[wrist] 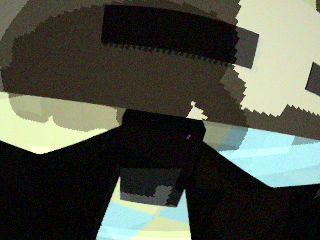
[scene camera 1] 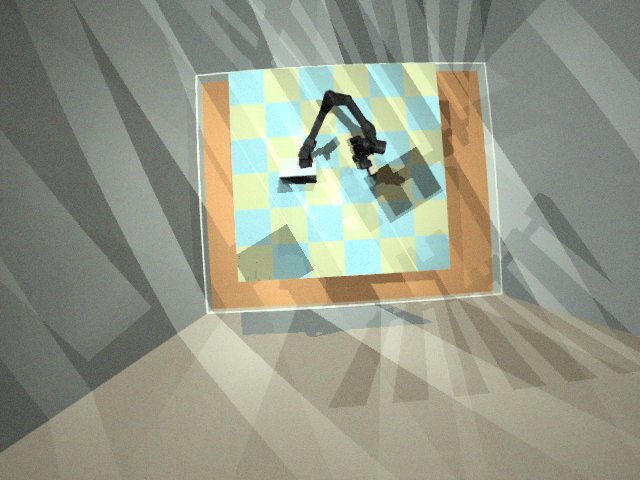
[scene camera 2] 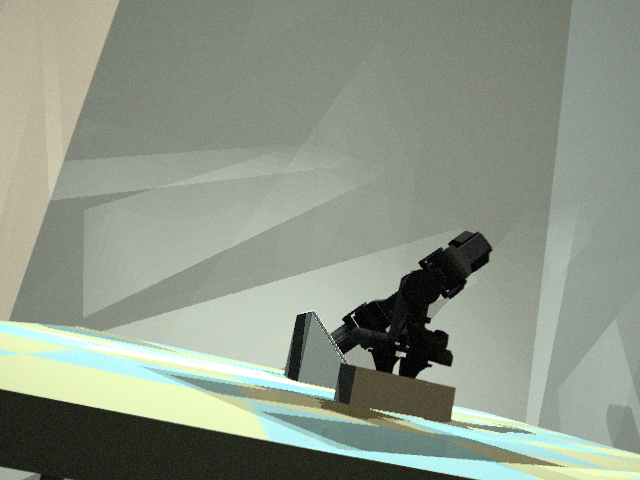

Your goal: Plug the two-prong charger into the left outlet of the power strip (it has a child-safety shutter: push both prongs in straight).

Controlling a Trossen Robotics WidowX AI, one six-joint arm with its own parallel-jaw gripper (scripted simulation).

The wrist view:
my gripper: 158, 136
dark charger: 157, 152
